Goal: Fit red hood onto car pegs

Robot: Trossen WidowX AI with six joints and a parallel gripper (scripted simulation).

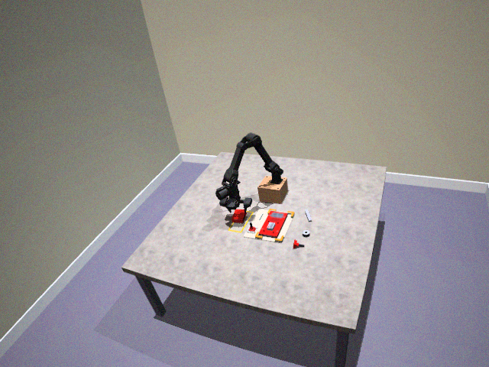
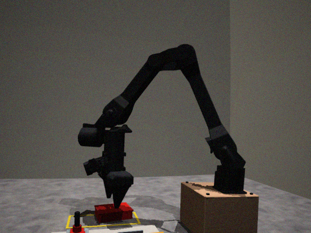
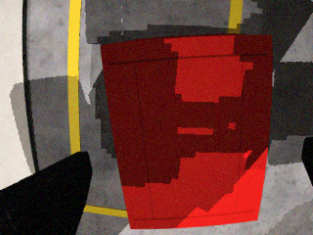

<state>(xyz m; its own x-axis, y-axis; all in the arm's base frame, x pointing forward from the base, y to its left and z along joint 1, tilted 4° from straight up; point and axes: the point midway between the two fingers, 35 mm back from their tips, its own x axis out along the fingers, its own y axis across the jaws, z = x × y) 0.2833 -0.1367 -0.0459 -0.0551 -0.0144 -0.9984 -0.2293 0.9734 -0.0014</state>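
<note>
Right now the red hood is 2 cm below my gripper tip. The rest, counted from my gripper tip: grey bar: 39 cm to the left, 13 cm behind, 3 cm below; then white jig: 22 cm to the left, 3 cm below, 1 cm ahead; then grey engine block: 24 cm to the left, 4 cm ahead, 1 cm below.
</note>
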